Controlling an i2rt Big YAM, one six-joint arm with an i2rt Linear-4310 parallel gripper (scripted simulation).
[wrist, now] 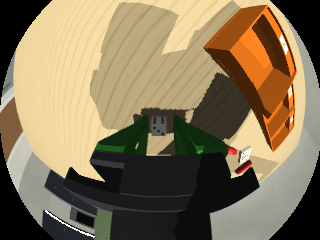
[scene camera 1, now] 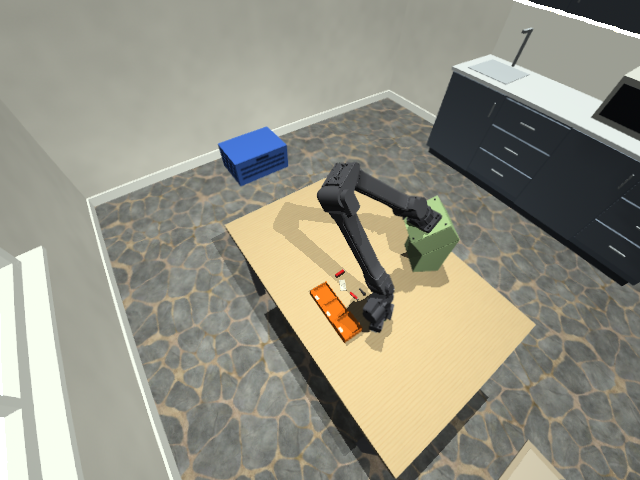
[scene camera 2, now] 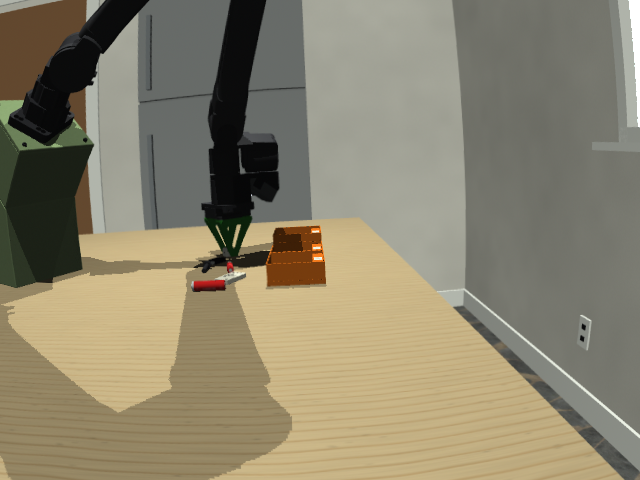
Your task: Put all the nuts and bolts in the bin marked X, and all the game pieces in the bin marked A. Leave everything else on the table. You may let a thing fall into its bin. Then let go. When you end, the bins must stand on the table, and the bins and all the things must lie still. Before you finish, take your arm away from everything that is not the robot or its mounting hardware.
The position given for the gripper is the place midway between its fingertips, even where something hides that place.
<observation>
In view: the gripper (scene camera 2: 230,255).
The gripper also shows in the wrist view (wrist: 161,119).
</observation>
